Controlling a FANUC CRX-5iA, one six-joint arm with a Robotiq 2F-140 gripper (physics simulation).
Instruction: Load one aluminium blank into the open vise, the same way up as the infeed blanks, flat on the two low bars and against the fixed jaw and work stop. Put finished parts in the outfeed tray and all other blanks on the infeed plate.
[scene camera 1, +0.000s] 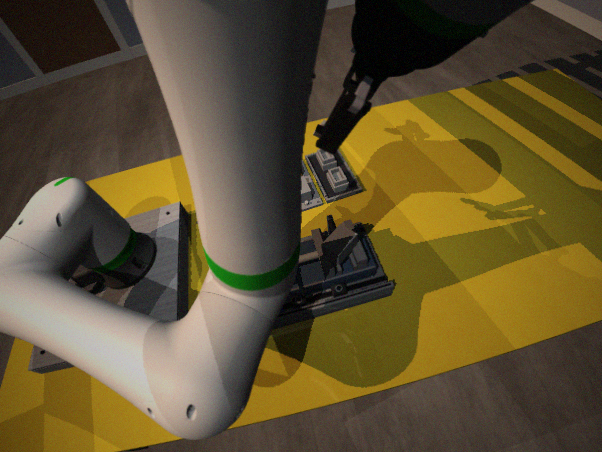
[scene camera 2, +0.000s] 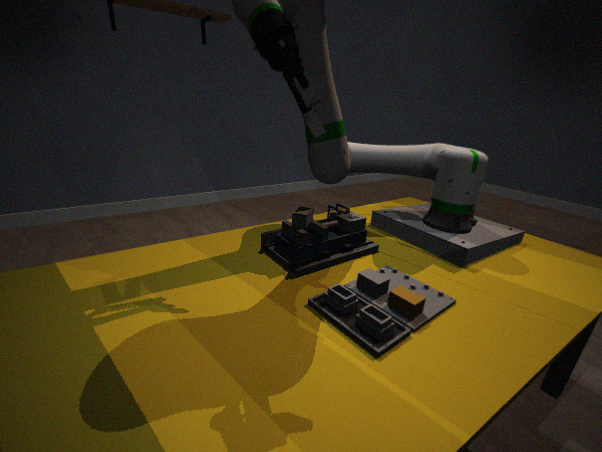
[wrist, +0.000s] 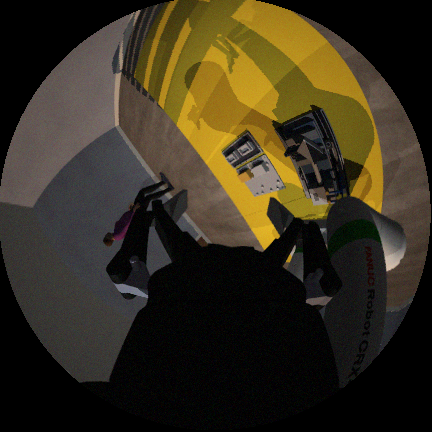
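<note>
My gripper (scene camera 1: 328, 139) (scene camera 2: 315, 122) (wrist: 227, 201) is open and empty, high above the table. The vise (scene camera 1: 350, 299) (scene camera 2: 345, 240) (wrist: 336, 155) carries a grey-brown block (scene camera 1: 344, 239) (scene camera 2: 302, 218) (wrist: 304, 150) that sits high and askew at its outer end; its exact contact is unclear. On the infeed plate (scene camera 2: 440, 304) (wrist: 270, 182) stand a grey blank (scene camera 1: 305, 186) (scene camera 2: 373, 283) and an orange blank (scene camera 2: 407, 301) (wrist: 244, 174). The outfeed tray (scene camera 1: 346, 195) (scene camera 2: 343, 328) holds two pocketed parts, one part (scene camera 1: 337, 178) (scene camera 2: 375, 320) and another part (scene camera 1: 326, 159) (scene camera 2: 341, 296). The low bars and work stop cannot be made out.
The white arm (scene camera 1: 240, 150) (scene camera 2: 395, 159) (wrist: 356, 280) hides part of the vise and infeed plate in scene camera 1. Its base plate (scene camera 1: 160, 220) (scene camera 2: 480, 248) stands beyond the vise on the yellow table (scene camera 2: 400, 380). A person (wrist: 122, 225) stands past the table edge in the wrist view.
</note>
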